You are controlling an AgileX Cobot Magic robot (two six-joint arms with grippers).
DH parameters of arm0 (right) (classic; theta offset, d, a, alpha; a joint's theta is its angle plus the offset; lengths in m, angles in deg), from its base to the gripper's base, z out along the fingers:
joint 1: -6.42 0.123 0 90
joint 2: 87.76 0 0.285 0
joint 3: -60.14 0 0.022 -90
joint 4: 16.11 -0.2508 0 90
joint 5: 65.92 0 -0.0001 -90
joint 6: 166.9 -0.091 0 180
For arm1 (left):
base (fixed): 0 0 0 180
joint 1: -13.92 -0.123 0 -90
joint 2: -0.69 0 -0.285 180
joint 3: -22.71 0 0.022 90
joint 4: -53.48 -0.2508 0 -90
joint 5: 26.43 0 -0.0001 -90
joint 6: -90.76 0.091 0 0
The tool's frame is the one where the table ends.
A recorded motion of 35 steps. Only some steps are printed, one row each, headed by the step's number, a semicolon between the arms.
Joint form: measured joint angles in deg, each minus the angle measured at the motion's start. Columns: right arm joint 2, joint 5, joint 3, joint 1, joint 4, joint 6; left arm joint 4, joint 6, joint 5, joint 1, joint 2, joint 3.
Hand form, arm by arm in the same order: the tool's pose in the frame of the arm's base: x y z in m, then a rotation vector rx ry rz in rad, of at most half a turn. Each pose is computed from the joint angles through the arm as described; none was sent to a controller.
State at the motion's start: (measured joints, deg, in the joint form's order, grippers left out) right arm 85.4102 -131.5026 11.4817 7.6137 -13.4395 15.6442; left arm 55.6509 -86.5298 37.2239 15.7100 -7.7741 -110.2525
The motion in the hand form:
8: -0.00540 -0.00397 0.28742 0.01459 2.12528 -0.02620; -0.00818 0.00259 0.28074 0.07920 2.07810 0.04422
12: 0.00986 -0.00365 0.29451 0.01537 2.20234 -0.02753; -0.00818 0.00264 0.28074 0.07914 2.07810 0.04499
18: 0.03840 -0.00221 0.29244 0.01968 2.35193 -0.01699; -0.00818 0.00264 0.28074 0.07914 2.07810 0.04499
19: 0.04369 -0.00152 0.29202 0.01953 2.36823 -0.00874; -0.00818 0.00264 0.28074 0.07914 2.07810 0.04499
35: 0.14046 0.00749 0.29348 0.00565 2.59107 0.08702; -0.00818 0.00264 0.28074 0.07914 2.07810 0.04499
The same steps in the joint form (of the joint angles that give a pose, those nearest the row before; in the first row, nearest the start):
8: -4.39 0.21 3.43 0.00 0.00 -4.29; -3.81 0.00 0.00 0.00 0.00 0.00
12: -10.41 0.34 4.90 0.00 0.00 -4.43; -3.84 0.00 0.00 0.00 0.00 0.00
18: -19.85 0.99 5.13 0.00 -0.57 -4.81; -3.84 0.00 0.00 0.00 0.00 0.00
19: -21.40 1.62 5.13 0.01 -0.96 -4.82; -3.84 0.00 0.00 0.00 0.00 0.00
35: -49.40 9.60 12.39 0.00 -6.14 -2.86; -3.84 0.00 0.00 0.00 0.00 0.00

